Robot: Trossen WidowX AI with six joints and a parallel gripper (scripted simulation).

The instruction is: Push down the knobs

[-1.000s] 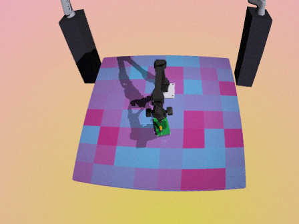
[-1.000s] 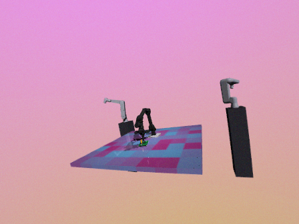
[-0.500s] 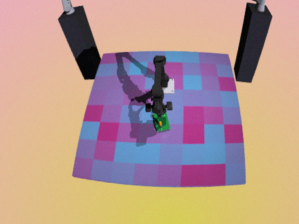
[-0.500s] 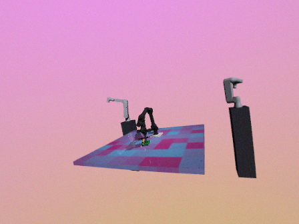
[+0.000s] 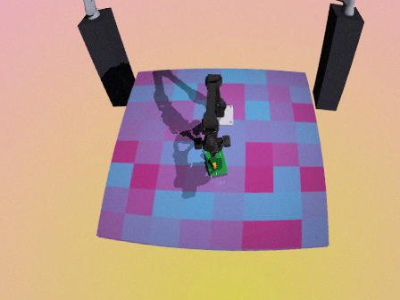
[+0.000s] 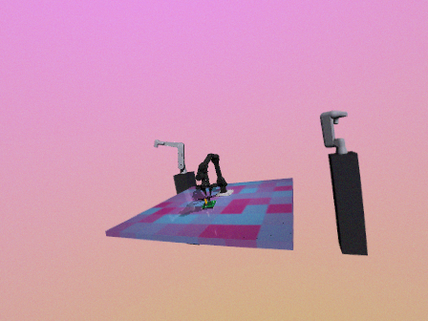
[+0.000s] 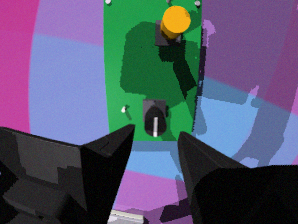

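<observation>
Now: gripper tip 20 mm above the black knob. The rest, counted from my gripper tip: orange knob: 80 mm ahead, 20 mm below, 10 mm to the left.
</observation>
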